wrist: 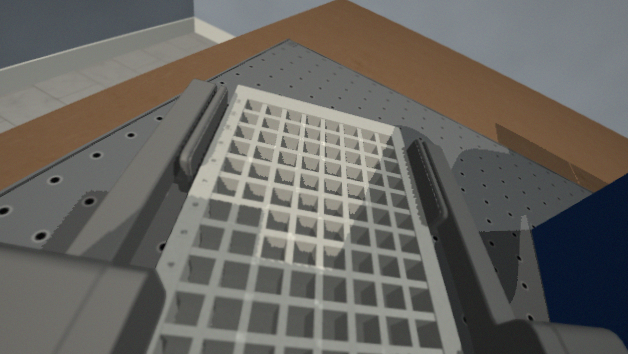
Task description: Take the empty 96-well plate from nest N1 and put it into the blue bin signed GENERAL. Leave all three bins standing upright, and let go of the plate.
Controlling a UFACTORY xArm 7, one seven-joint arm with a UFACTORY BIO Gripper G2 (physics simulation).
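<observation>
White 96-well plate (303, 222) seen. Blue bin (574, 249) seen too.
</observation>
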